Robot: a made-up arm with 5 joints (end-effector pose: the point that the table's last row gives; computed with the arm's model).
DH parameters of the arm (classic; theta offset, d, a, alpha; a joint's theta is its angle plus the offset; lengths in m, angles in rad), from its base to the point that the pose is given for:
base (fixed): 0 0 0.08 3.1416
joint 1: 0 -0.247 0.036 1.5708
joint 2: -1.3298 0 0.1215 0
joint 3: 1.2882 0 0.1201 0
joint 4: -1.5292 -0.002 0 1.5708
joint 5: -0.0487 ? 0 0
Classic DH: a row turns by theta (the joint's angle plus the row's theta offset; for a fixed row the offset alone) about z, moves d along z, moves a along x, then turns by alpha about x.
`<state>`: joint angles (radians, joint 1 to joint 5).
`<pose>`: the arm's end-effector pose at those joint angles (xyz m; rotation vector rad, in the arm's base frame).
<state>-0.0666 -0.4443 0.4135 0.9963 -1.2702</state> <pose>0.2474 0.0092 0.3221 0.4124 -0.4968 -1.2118</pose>
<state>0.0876 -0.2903 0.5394 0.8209 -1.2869</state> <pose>0.2574 -0.0176 0.2875 0.3184 -0.4422 -1.3912</pose>
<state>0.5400 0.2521 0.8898 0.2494 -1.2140</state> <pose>0.2157 -0.0837 0.1840 0.0729 -0.1929 -1.7973</pose>
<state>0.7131 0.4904 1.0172 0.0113 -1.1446</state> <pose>0.1793 -0.0885 0.1541 0.0144 -0.0589 -1.9059</pose>
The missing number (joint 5, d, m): -0.064
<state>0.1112 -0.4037 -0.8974 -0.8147 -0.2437</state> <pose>0.0900 -0.0031 0.5386 -0.2356 2.5932 -0.1458</pose>
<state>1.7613 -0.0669 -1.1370 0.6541 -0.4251</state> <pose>0.0496 -0.1469 0.5139 -1.4530 -1.9363 -1.2188</pose>
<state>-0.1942 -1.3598 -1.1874 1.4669 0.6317</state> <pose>-0.0622 -0.0300 0.4196 -0.5170 -2.6259 0.2538</pose>
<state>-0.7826 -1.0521 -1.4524 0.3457 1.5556</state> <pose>-0.0512 -0.1333 0.4513 0.9910 2.6157 0.7712</pose>
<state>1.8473 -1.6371 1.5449 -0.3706 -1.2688</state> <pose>0.0528 -0.0886 0.3127 0.6968 2.5685 1.6463</pose>
